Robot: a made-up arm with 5 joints. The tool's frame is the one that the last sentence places.
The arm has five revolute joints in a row. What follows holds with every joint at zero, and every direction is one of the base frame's. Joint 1 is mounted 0.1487 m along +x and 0.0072 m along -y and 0.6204 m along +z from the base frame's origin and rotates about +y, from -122.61 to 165.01 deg. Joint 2 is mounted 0.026 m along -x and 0.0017 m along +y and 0.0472 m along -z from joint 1 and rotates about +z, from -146.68 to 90.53 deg. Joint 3 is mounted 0.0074 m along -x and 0.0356 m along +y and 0.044 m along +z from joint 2 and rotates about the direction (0.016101, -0.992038, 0.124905), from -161.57 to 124.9 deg. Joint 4 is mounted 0.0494 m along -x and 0.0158 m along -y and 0.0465 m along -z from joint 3 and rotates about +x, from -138.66 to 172.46 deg. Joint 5 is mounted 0.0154 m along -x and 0.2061 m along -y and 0.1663 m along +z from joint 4 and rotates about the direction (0.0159, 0.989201, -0.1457), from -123.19 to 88.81 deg. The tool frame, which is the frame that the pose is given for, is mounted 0.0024 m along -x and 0.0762 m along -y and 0.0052 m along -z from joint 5; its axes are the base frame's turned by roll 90, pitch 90 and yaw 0 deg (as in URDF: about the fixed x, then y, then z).
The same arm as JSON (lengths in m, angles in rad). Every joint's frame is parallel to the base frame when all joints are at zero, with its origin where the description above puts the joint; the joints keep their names.
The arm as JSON. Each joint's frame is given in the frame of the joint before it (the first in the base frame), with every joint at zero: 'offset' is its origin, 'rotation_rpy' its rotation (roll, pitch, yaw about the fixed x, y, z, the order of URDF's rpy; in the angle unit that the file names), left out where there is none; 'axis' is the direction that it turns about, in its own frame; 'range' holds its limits. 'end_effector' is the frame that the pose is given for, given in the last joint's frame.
{
  "length_unit": "m",
  "angle_unit": "rad",
  "chain": [
    {
      "id": "joint 1",
      "offset": [
        0.1487,
        -0.0072,
        0.6204
      ],
      "axis": [
        0.0,
        1.0,
        0.0
      ],
      "range": [
        -2.1399,
        2.88
      ]
    },
    {
      "id": "joint 2",
      "offset": [
        -0.026,
        0.0017,
        -0.0472
      ],
      "axis": [
        0.0,
        0.0,
        1.0
      ],
      "range": [
        -2.56,
        1.58
      ]
    },
    {
      "id": "joint 3",
      "offset": [
        -0.0074,
        0.0356,
        0.044
      ],
      "axis": [
        0.016101,
        -0.992038,
        0.124905
      ],
      "range": [
        -2.8199,
        2.1799
      ]
    },
    {
      "id": "joint 4",
      "offset": [
        -0.0494,
        -0.0158,
        -0.0465
      ],
      "axis": [
        1.0,
        0.0,
        0.0
      ],
      "range": [
        -2.4201,
        3.01
      ]
    },
    {
      "id": "joint 5",
      "offset": [
        -0.0154,
        -0.2061,
        0.1663
      ],
      "axis": [
        0.0159,
        0.989201,
        -0.1457
      ],
      "range": [
        -2.1501,
        1.55
      ]
    }
  ],
  "end_effector": {
    "offset": [
      -0.0024,
      -0.0762,
      -0.0052
    ],
    "rotation_rpy": [
      1.5708,
      1.5708,
      0.0
    ]
  }
}

